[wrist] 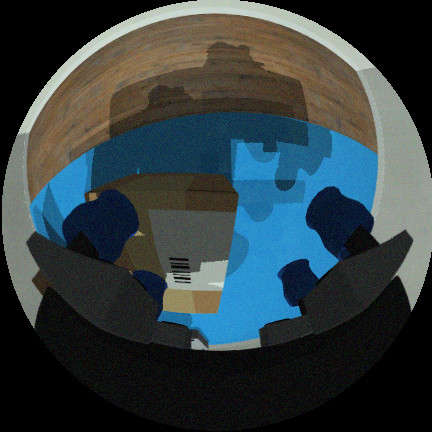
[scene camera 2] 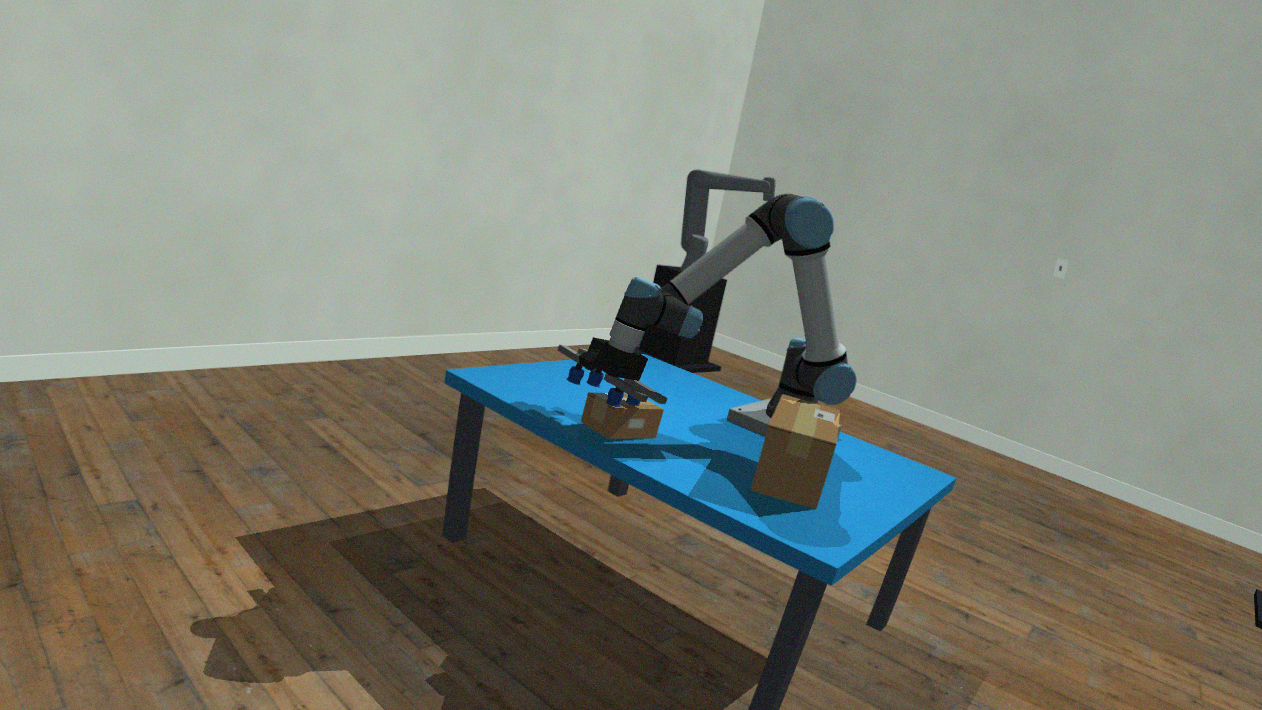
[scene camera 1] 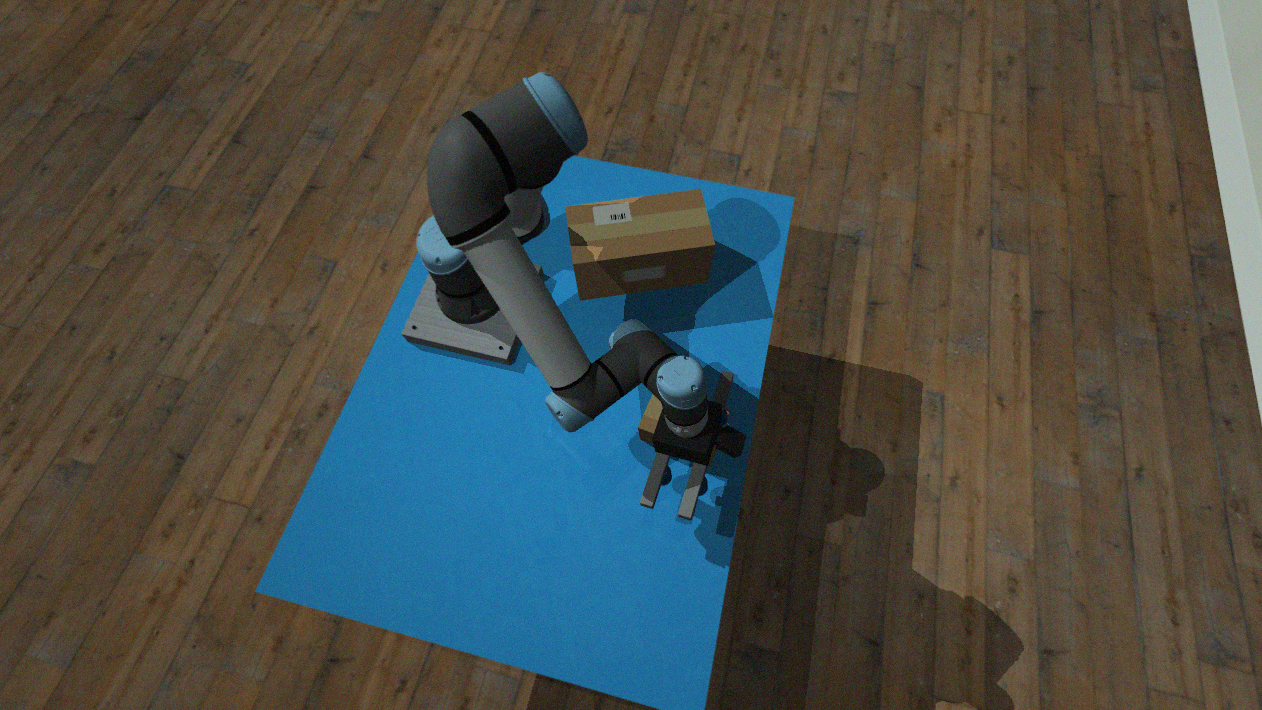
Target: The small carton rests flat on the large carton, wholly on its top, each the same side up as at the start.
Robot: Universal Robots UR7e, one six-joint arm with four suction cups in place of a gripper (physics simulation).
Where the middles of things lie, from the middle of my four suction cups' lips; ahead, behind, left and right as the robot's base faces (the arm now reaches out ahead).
The small carton (scene camera 2: 628,421) is 3 cm behind my suction cup, 5 cm to the left of it and 5 cm below it. Round my suction cup: large carton (scene camera 1: 632,245) 25 cm behind, 41 cm to the left, 2 cm below.
